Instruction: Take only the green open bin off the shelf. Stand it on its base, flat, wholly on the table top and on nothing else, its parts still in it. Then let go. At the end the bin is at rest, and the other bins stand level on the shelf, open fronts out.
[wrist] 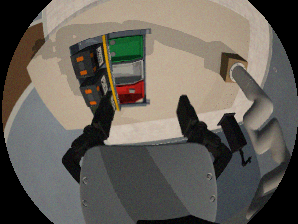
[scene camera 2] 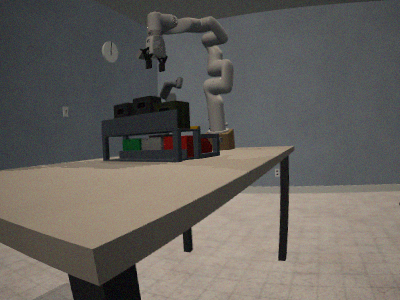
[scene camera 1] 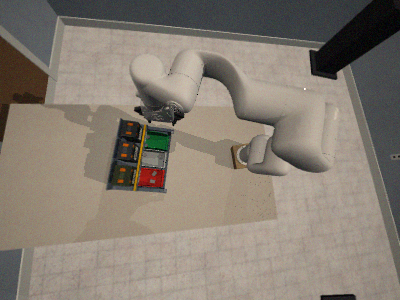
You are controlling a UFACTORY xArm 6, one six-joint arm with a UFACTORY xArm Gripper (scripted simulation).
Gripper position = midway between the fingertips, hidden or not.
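Observation:
There is a green open bin [wrist: 127, 49] that I can see from the wrist. My own gripper [wrist: 144, 104] is visible there too.

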